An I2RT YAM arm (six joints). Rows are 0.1 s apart.
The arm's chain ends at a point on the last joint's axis. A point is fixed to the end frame.
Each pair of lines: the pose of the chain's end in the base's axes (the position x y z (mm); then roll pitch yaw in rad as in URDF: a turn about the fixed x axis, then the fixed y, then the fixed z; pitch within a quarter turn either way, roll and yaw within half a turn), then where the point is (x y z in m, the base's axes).
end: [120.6 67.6 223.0 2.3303 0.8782 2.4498]
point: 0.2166 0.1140 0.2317
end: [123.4 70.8 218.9 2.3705 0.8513 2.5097]
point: 0.2183 0.1200 0.2238
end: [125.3 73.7 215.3 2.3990 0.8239 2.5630]
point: 0.2186 0.1259 0.2171
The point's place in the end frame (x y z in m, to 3 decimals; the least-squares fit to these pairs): -0.035 0.046 0.090
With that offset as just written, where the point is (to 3 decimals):
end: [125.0 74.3 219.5 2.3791 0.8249 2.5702]
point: 0.217 0.128 0.223
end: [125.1 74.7 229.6 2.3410 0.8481 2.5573]
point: 0.216 0.130 0.236
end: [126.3 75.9 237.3 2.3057 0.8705 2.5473]
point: 0.216 0.133 0.247
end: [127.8 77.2 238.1 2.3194 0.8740 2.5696]
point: 0.217 0.135 0.247
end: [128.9 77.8 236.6 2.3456 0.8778 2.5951]
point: 0.218 0.137 0.244
